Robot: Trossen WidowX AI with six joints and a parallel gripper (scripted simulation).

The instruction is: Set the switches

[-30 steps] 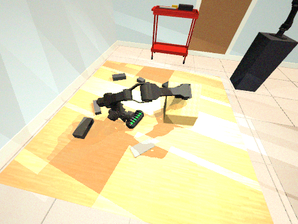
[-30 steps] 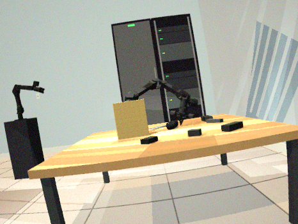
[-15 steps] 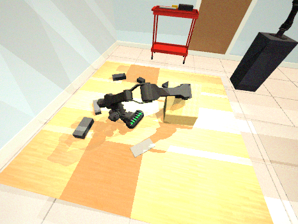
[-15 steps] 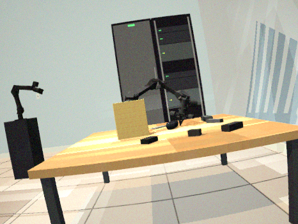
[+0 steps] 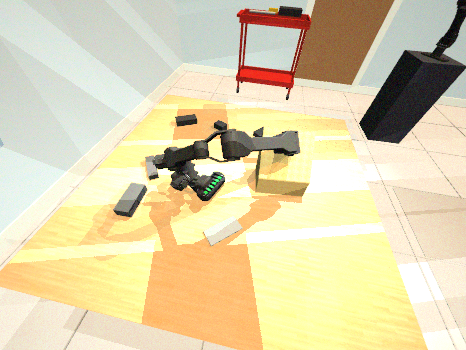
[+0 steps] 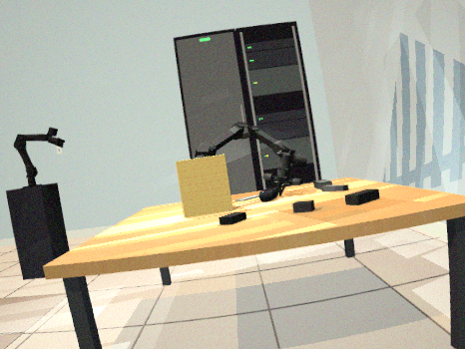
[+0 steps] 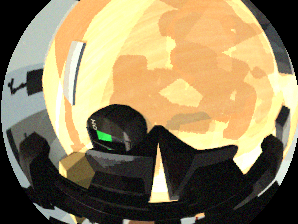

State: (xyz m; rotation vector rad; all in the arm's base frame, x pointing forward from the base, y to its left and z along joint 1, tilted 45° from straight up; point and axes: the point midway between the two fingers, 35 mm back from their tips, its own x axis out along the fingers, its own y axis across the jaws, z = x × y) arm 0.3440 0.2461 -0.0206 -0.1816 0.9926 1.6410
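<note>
The pale flat plate lies 150 mm behind my gripper tip and 150 mm to the left of it. The rest, counted from my gripper tip: slim grey module: 250 mm ahead, 100 mm to the right, 10 mm above.
</note>
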